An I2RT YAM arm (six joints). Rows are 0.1 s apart.
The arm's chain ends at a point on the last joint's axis. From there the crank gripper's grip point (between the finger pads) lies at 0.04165 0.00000 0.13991 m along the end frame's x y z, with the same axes.
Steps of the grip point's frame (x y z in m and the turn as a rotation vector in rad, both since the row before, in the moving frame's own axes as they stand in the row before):
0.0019, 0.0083, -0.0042, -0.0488, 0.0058, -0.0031
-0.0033, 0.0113, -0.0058, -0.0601, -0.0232, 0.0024
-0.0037, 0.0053, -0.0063, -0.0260, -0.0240, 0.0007
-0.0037, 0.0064, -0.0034, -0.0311, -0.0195, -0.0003
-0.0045, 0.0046, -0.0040, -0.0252, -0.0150, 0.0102
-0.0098, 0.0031, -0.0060, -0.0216, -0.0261, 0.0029
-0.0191, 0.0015, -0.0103, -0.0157, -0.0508, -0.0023
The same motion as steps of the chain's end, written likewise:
0.0011, 0.0016, -0.0038, -0.0488, 0.0058, -0.0031
0.0000, 0.0028, -0.0065, -0.0601, -0.0232, 0.0024
-0.0003, 0.0016, -0.0072, -0.0260, -0.0240, 0.0007
-0.0010, 0.0020, -0.0041, -0.0311, -0.0195, -0.0003
-0.0024, 0.0007, -0.0046, -0.0252, -0.0150, 0.0102
-0.0061, 0.0000, -0.0070, -0.0216, -0.0261, 0.0029
-0.0119, -0.0006, -0.0122, -0.0157, -0.0508, -0.0023

